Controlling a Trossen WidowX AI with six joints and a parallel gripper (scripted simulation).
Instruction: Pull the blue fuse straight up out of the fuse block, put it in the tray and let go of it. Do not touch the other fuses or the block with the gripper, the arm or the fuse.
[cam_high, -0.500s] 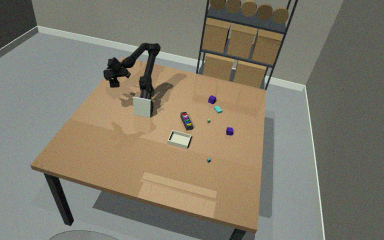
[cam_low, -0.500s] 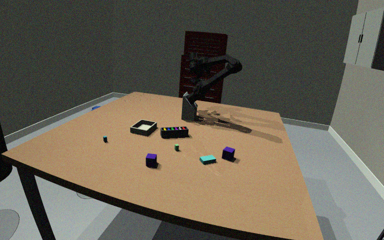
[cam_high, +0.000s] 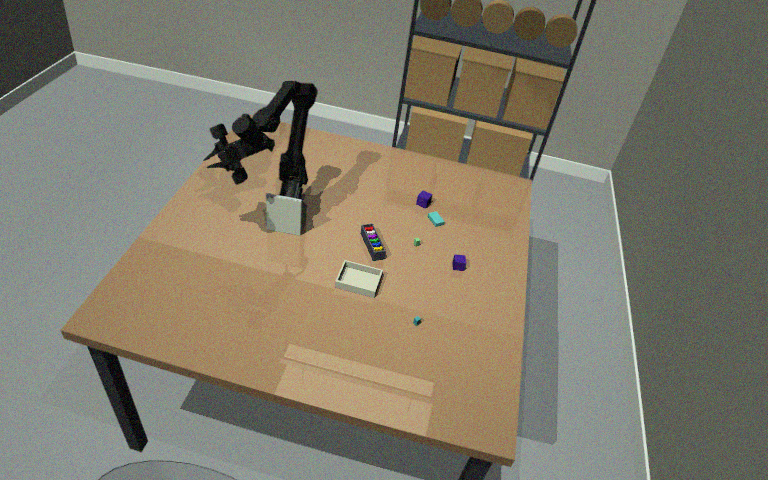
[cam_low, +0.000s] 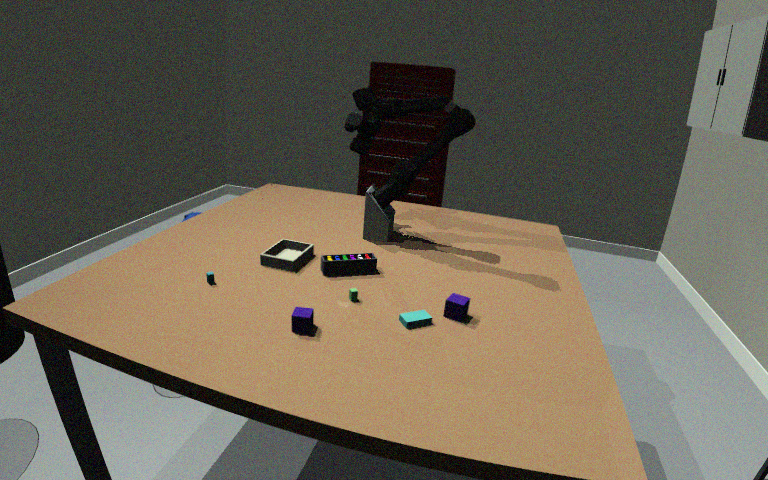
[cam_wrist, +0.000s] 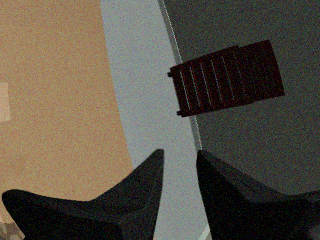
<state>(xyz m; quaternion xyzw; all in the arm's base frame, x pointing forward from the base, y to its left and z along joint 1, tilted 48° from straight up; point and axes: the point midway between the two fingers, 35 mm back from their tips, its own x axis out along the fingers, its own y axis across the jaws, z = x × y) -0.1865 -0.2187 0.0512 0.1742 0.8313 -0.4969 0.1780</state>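
Right now the blue fuse is 550 mm ahead of my gripper tip, 260 mm below it and 100 mm to the left of it. The rest, counted from my gripper tip: small teal piece: 750 mm ahead, 270 mm below, 170 mm to the right; tray: 530 mm ahead, 280 mm below, 60 mm to the right; small green piece: 680 mm ahead, 270 mm below, 180 mm to the left.
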